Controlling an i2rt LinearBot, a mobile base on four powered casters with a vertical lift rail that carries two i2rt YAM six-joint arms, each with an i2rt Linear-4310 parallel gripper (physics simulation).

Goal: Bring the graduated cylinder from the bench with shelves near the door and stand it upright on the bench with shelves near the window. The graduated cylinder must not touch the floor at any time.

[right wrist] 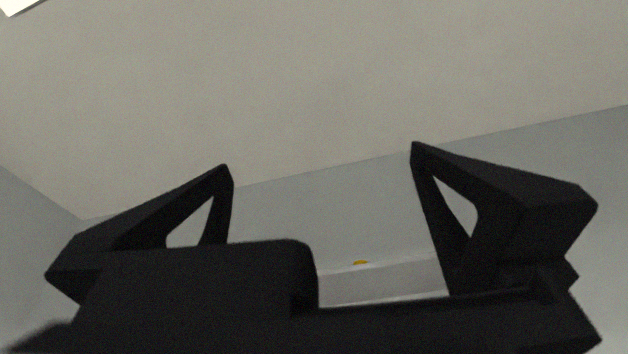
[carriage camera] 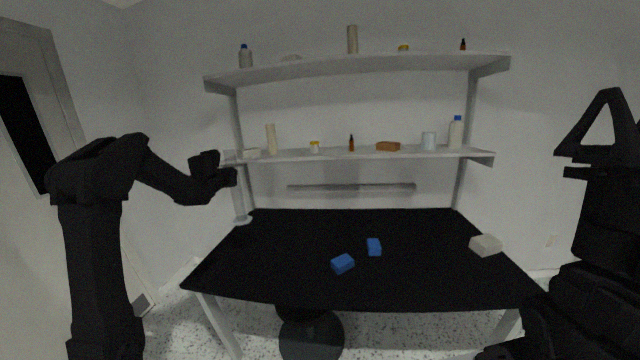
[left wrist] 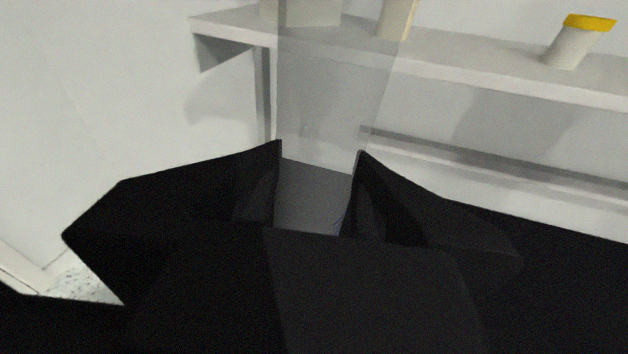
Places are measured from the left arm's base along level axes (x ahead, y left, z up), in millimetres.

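Pixels of known places: left gripper, fingertip midpoint: [carriage camera: 232, 171] [left wrist: 318, 155]; right gripper, fingertip midpoint: [right wrist: 318, 162] [carriage camera: 639, 90].
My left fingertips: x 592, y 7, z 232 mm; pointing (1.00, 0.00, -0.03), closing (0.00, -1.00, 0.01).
Note:
Ahead of a thing's pixels: the offset from my left fingertips to its top centre. Level surfaces: height alone.
The clear graduated cylinder {dz +95, dx +4, dy +1 mm} [carriage camera: 239, 197] [left wrist: 327, 110] stands upright in my left gripper [carriage camera: 231, 176] [left wrist: 318, 155], which is shut on its tube. Its pale base shows against the back left edge of the black bench top {dz -464 mm} [carriage camera: 425, 290] in the carriage view; the gap beneath it is hard to judge. Fingers and arm hide part of the tube. My right gripper [carriage camera: 626, 106] [right wrist: 318, 162] is open and empty, fingers pointing up, at the right of the carriage view.
Two blue blocks {dz -424, dx -66, dy -426 mm} [carriage camera: 342, 263] {dz -424, dx +27, dy -598 mm} [carriage camera: 374, 247] and a pale block {dz -406, dx -81, dy -1148 mm} [carriage camera: 486, 244] lie on the bench. Bottles and jars stand on the lower shelf {dz -7 mm} [carriage camera: 330, 155] and upper shelf [carriage camera: 350, 64]. A dark stool {dz -793, dx +33, dy -219 mm} [carriage camera: 311, 335] is under the bench. A dark-paned frame [carriage camera: 62, 95] is at the left.

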